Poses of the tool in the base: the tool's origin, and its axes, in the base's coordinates. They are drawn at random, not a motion.
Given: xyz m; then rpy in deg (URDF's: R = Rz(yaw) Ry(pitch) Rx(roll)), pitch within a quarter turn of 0, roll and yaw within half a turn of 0.
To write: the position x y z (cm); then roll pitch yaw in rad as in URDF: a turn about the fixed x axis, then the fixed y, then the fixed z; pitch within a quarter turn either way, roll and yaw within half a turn. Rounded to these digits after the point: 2 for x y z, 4 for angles.
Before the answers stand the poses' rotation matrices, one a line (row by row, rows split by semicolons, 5 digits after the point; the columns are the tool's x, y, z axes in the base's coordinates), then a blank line. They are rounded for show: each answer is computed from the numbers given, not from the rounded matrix.
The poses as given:
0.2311 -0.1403 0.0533 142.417 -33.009 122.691
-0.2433 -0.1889 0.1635 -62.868 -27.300 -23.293
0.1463 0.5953 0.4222 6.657 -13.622 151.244
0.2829 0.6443 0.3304 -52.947 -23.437 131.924
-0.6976 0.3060 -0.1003 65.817 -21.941 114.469
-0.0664 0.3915 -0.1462 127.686 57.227 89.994
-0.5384 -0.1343 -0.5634 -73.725 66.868 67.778
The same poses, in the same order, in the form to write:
-0.45293 0.84640 0.28012; 0.70575 0.14839 0.69275; 0.54477 0.51146 -0.66455
0.81619 0.55524 0.15980; -0.35139 0.25746 0.90013; 0.45865 -0.79083 0.40525
-0.85202 -0.45390 0.26085; 0.46755 -0.88390 -0.01091; 0.23552 0.11266 0.96532
-0.61302 -0.66041 -0.43367; 0.68265 -0.16642 -0.71155; 0.39774 -0.73224 0.55284
-0.38420 -0.23167 0.89371; 0.84426 -0.47992 0.23853; 0.37365 0.84617 0.37998
0.00006 0.61140 0.79132; 0.54131 0.66534 -0.51411; -0.84082 0.42838 -0.33092
0.14857 -0.59329 -0.79116; 0.36367 -0.71120 0.60162; -0.91960 -0.37711 0.11010

23.11 -14.03 5.33 2.4856 -0.5761 2.1414
-24.33 -18.89 16.35 -1.0973 -0.4765 -0.4065
14.63 59.53 42.22 0.1162 -0.2377 2.6397
28.29 64.43 33.04 -0.9241 -0.4091 2.3025
-69.76 30.60 -10.03 1.1487 -0.3829 1.9979
-6.64 39.15 -14.62 2.2285 0.9988 1.5707
-53.84 -13.43 -56.34 -1.2867 1.1671 1.1829

